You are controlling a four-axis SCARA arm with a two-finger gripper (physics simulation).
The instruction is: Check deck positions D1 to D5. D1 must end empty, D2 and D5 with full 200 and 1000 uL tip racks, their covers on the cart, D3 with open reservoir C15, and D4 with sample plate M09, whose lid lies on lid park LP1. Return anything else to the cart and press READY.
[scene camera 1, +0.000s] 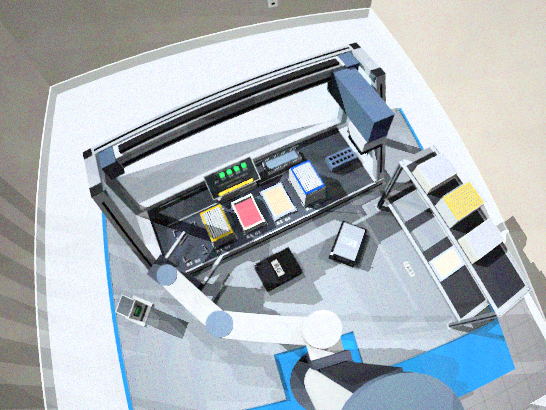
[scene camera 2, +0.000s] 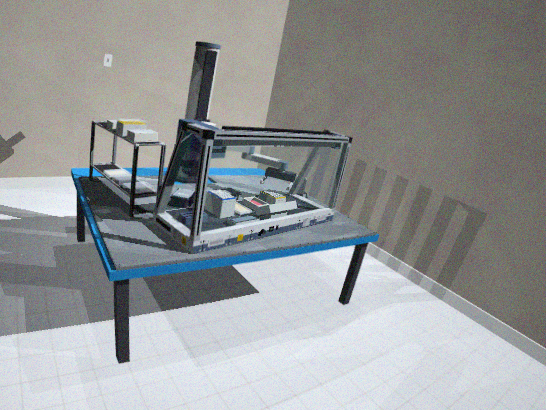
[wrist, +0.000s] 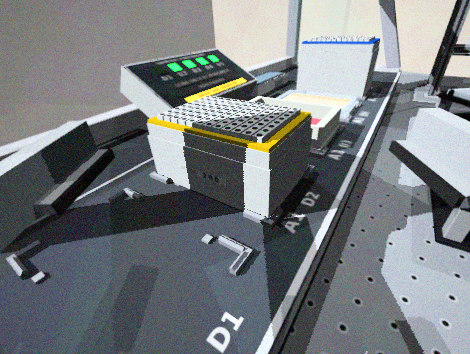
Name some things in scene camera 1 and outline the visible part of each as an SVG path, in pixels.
My gripper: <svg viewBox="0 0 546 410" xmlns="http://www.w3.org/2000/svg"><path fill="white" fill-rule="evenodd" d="M183 231L165 257L161 254L147 272L147 275L161 285L157 280L157 271L162 265L169 264L202 291L224 257L218 256L212 265L212 269L201 283L169 260L179 244L182 246L188 237L186 232Z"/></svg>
A red-filled plate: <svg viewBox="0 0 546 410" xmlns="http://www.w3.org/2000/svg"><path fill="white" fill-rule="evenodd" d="M251 194L231 202L245 233L266 224Z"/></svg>
